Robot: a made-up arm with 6 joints.
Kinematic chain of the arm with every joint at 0, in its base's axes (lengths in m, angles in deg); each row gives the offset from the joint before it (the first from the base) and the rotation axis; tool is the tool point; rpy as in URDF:
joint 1: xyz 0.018 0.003 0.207 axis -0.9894 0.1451 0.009
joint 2: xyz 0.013 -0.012 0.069 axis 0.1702 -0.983 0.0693
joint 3: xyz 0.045 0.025 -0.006 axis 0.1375 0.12 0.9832
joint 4: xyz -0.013 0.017 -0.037 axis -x
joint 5: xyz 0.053 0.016 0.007 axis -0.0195 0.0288 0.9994
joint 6: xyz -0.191 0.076 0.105 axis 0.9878 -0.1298 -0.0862
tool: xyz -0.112 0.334 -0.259 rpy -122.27 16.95 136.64
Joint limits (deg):
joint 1: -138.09..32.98
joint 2: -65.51..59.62
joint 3: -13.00..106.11
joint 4: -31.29..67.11
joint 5: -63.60..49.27
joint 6: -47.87..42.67
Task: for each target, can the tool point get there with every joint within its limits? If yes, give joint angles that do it. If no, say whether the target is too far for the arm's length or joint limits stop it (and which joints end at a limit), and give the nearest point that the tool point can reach.
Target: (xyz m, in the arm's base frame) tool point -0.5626 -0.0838 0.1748
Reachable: yes | joints -104.69 -29.96 88.64 33.85 -27.71 31.09
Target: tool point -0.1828 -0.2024 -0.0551
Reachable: yes | joints -26.95 0.56 19.49 48.75 36.67 -36.01
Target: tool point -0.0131 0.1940 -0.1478
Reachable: yes | joints -11.59 33.27 18.25 16.57 -5.40 -38.36
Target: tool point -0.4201 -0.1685 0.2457
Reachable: yes | joints 13.64 -34.04 43.67 44.60 18.27 -8.67
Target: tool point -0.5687 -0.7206 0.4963
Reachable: no: too far | nearest point -0.3579 -0.5201 0.4132 | short by 0.303 m
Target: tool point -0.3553 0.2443 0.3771
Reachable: yes | joints -108.89 -29.97 15.35 32.31 -15.37 -21.76
